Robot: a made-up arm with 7 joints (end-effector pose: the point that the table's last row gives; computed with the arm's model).
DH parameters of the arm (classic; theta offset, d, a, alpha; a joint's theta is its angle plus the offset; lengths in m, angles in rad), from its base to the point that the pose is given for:
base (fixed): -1.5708 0.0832 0 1.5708
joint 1: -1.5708 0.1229 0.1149 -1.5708
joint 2: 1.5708 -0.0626 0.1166 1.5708
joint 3: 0 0.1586 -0.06 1.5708
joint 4: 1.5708 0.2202 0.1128 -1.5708
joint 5: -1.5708 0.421 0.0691 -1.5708
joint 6: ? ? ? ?
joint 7: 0 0.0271 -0.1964 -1.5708
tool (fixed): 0 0.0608 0 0
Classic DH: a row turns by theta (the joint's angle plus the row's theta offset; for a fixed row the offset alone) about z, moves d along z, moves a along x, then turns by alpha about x.
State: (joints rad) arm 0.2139 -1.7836 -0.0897 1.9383 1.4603 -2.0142 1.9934
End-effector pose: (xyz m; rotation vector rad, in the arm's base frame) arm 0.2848 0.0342 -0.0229 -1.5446 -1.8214 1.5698
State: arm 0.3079 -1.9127 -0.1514 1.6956 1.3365 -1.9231 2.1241
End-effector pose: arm 0.2950 0.0663 0.1034 1.6579 1.9221 -1.7830
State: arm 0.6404 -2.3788 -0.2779 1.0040 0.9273 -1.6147 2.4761
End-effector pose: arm 0.2631 0.3034 0.3001 0.9955 0.8965 -1.7191
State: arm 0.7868 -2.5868 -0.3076 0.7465 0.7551 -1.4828 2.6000
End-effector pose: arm 0.2580 0.4206 0.2464 0.6383 0.4766 -1.7033
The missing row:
joint 6: 1.5708 0.0277 0.1196 -1.5708
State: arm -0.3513 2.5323 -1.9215 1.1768 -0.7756 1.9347 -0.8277
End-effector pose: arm -0.3230 -0.0598 -0.2723 0.8991 -0.9448 -1.5334
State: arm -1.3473 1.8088 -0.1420 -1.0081 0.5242 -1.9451 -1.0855
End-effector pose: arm 0.4480 0.2776 0.4960 -0.5981 0.0709 -1.0922
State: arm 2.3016 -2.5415 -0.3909 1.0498 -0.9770 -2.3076 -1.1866
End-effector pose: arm 0.1510 -0.3205 0.1784 0.8637 0.6790 -0.6418
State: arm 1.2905 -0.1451 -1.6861 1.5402 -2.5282 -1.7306 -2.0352
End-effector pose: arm 0.1618 0.1135 0.1331 0.1514 2.7022 0.5634
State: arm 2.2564 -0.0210 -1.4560 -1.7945 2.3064 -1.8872 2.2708
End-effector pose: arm 0.1242 -0.6910 0.3253 -0.2921 0.9986 2.7774
